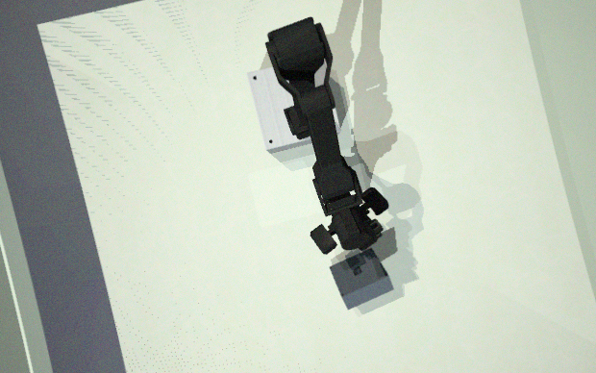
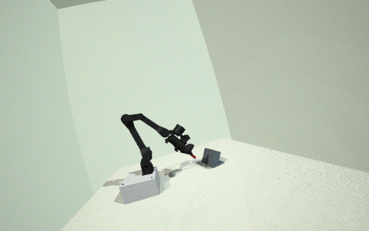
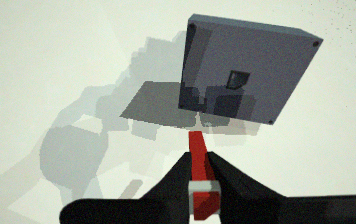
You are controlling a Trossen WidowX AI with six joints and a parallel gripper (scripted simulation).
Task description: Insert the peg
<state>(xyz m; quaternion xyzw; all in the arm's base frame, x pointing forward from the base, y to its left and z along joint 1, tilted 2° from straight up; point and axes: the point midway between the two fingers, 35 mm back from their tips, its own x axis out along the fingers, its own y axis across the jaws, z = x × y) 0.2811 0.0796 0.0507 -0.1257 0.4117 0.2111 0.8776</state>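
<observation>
The panel lies 130 mm ahead of my gripper tip and 60 mm below it. Also, from my gripper tip: peg (10 mm behind, 10 mm above).
</observation>
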